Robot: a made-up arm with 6 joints.
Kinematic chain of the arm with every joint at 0, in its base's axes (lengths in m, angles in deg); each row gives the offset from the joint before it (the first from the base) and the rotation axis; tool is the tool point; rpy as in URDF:
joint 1: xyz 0 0 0.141 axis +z
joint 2: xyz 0 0 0 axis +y
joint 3: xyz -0.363 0 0.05 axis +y
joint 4: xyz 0.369 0 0.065 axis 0.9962 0 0.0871
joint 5: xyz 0 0 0 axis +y
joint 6: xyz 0.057 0 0.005 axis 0.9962 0 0.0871
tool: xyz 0 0 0 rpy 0 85 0
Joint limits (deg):
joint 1: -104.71..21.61
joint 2: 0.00..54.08
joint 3: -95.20..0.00
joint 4: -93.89..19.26
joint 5: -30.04..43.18
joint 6: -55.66..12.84
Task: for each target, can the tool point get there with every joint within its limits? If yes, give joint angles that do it. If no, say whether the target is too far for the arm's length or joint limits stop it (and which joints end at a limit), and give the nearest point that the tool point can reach.
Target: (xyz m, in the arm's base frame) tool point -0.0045 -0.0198 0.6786
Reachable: yes | joints 7.96 28.92 -68.01 -80.33 19.64 -45.52
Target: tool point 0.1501 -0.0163 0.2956
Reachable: yes | joints -5.66 34.55 -13.02 -46.98 1.93 -1.41
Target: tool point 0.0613 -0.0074 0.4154
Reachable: yes | joints -13.56 12.51 -21.15 -25.94 -16.62 3.93
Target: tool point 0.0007 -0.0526 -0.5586
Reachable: no: joint limits stop it (at a limit: joint 2, joint 3, joint 5) | nearest point 0.0013 -0.0944 0.1464 | short by 0.706 m
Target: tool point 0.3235 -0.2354 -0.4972
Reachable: no: joint limits stop it (at a limit: joint 2, joint 3) | nearest point 0.0965 -0.0702 0.1511 | short by 0.706 m
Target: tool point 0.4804 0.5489 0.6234
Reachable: no: too far | nearest point 0.1471 0.4611 0.5989 | short by 0.346 m
